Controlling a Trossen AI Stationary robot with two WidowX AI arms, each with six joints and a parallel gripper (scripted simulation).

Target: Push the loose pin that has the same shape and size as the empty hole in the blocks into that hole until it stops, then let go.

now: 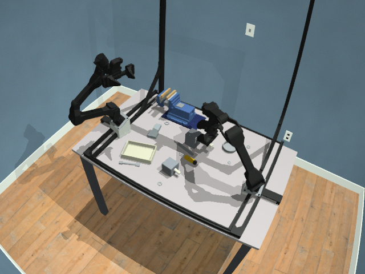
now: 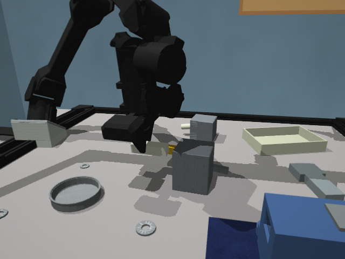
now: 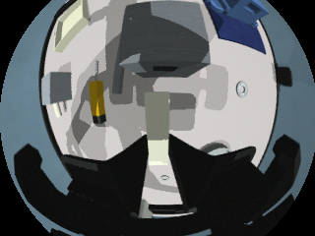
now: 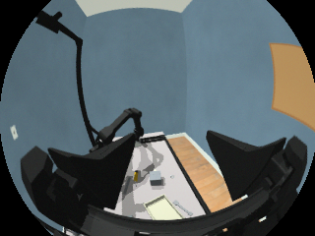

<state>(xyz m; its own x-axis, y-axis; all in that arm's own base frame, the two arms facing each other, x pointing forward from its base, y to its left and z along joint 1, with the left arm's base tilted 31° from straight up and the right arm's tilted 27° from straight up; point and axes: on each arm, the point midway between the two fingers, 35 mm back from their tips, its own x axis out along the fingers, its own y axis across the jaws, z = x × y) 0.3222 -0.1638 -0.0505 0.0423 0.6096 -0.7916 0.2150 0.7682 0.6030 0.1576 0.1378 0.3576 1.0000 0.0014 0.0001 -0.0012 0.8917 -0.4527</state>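
Note:
The grey bar is 110 mm to the right of my left hand, 80 mm below it and 50 mm ahead of it. From my left hand the other things lie so: cream square pin: 30 mm below, 10 mm to the right; then round dish: 100 mm to the left, 100 mm behind, 80 mm below; then yellow screwdriver: 110 mm ahead, 80 mm below, 60 mm to the right.

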